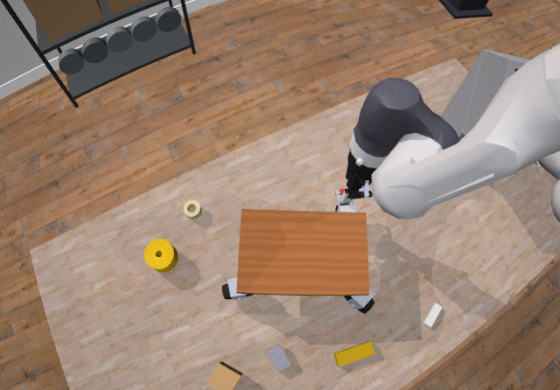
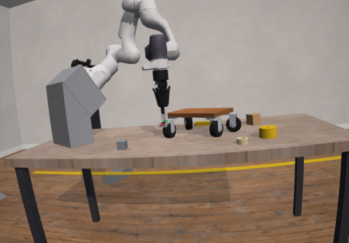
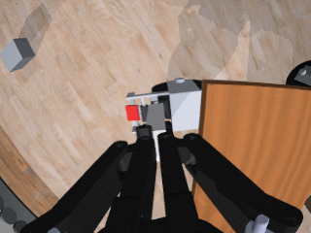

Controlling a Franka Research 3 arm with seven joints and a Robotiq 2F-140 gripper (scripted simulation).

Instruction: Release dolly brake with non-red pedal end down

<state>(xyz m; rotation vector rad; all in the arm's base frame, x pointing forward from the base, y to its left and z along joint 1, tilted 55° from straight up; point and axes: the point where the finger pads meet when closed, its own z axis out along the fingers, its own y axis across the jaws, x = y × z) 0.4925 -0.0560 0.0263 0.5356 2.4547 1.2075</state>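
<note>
The brake pedal is 1 cm to the right of my hand and 5 cm below it. The rest, counted from my hand: grey cube 14 cm behind, 19 cm to the right, 11 cm below; then yellow bar 9 cm ahead, 38 cm to the left, 12 cm below; then white block 14 cm behind, 36 cm to the left, 12 cm below.
</note>
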